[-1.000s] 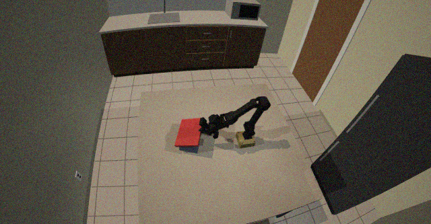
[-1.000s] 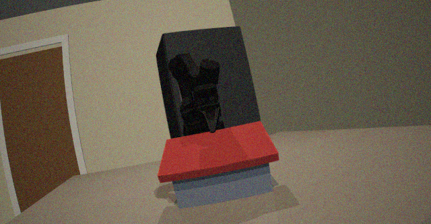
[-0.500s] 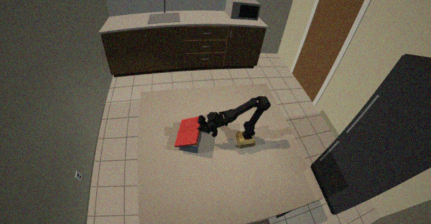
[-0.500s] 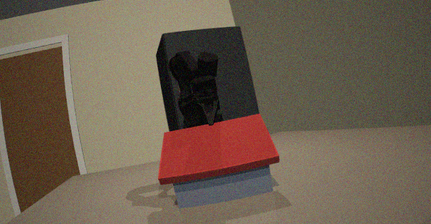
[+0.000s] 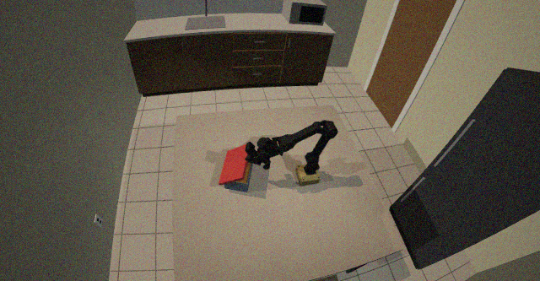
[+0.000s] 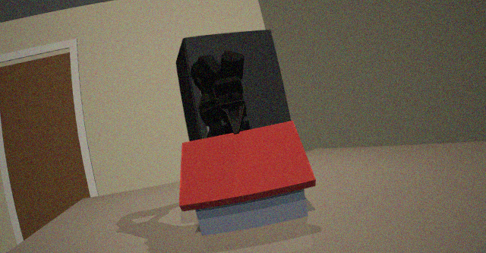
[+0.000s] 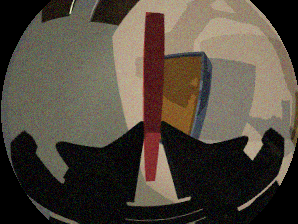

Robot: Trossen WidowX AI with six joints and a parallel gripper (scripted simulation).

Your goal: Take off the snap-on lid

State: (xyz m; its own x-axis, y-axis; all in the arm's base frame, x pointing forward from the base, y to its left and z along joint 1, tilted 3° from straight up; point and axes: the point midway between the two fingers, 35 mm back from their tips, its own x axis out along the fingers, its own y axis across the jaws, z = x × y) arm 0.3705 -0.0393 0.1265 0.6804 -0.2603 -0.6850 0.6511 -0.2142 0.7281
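My gripper tip is 60 mm short of the red lid, 20 mm to the left of it and 50 mm above it. The rest, counted from my gripper tip: grey-blue storage box 40 mm ahead, 10 mm to the right, 130 mm below.
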